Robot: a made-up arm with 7 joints.
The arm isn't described. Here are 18 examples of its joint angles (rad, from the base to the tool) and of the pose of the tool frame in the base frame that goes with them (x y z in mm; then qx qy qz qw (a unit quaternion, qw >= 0)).
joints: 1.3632 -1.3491 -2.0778 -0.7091 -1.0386 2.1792 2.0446
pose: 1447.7 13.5 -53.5 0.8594 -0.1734 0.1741 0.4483
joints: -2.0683 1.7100 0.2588 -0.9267 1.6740 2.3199 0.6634
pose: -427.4 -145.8 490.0 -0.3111 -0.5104 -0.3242 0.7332
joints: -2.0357 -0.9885 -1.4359 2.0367 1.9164 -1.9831 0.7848
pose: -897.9 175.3 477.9 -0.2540 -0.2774 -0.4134 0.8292
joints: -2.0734 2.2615 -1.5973 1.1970 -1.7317 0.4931 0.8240
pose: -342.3 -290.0 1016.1 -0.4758 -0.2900 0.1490 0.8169
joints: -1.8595 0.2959 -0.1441 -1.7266 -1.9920 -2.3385 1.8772
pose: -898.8 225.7 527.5 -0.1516 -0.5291 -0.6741 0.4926
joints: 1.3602 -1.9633 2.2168 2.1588 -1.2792 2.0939 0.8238
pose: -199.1 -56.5 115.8 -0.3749 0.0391 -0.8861 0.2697
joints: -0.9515 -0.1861 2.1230 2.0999 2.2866 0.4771 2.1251
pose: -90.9 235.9 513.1 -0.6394 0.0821 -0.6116 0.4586
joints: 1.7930 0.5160 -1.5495 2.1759 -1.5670 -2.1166 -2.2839
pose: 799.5 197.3 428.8 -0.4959 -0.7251 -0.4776 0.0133
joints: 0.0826 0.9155 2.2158 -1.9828 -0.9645 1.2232 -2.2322
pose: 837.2 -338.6 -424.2 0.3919 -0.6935 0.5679 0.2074
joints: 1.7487 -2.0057 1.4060 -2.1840 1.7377 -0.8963 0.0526
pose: 153.5 33.8 -152.5 0.5583 0.6774 0.4775 0.0373
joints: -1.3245 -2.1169 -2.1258 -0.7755 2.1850 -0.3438 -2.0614
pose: -1147.6 -80.9 -314.1 0.5798 0.0299 -0.2746 0.7665
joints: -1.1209 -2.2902 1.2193 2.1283 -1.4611 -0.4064 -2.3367
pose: -825.9 -407.0 -181.1 0.0010 -0.3880 -0.3339 0.8591
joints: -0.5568 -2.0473 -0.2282 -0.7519 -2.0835 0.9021 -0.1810
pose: 208.4 -83.2 -549.4 0.5911 -0.7199 -0.0669 0.3575
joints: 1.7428 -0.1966 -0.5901 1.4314 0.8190 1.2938 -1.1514
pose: 1138.7 -147.1 664.2 0.1719 0.8739 -0.4467 0.0845
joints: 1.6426 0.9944 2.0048 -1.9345 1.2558 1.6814 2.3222
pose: 854.5 -74.1 920.9 0.6197 -0.2709 0.6566 0.3338
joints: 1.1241 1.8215 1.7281 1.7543 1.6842 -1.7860 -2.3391
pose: 195.0 104.9 -170.2 0.5760 0.8030 -0.1487 0.0368
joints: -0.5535 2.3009 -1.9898 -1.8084 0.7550 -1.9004 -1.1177
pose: -550.9 -228.4 -766.7 0.7550 0.6157 -0.1689 0.1494
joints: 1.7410 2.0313 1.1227 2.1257 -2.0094 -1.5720 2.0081
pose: 627.6 139.4 134.0 -0.6308 0.6958 0.3108 0.1458
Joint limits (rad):
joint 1: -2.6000..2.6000
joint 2: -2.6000..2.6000
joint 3: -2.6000..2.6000
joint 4: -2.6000..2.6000
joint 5: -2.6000..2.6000
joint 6: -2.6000..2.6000
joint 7: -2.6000..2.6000
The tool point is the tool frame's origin. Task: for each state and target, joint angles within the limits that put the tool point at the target. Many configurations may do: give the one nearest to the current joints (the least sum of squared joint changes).
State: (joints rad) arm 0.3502 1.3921 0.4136 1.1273 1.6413 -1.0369 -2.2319
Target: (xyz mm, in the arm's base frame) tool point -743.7 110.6 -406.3
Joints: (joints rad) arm -0.3465 0.7683 0.3032 1.0994 1.9229 -0.6871 -2.2156
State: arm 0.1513 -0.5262 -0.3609 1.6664 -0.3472 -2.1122 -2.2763
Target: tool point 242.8 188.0 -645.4
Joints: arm 0.6774 -0.2984 -0.1393 1.7526 -0.5980 -1.9041 -2.3471
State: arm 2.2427 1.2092 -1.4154 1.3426 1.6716 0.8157 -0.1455
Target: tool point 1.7 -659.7 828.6
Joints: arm 2.6000 1.1667 -1.7643 1.4518 1.6706 0.8492 -0.0792
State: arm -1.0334 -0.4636 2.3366 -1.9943 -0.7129 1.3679 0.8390
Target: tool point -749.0 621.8 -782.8
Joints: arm -1.1540 -0.3567 2.6000 -1.6676 -0.6945 1.2024 1.2173
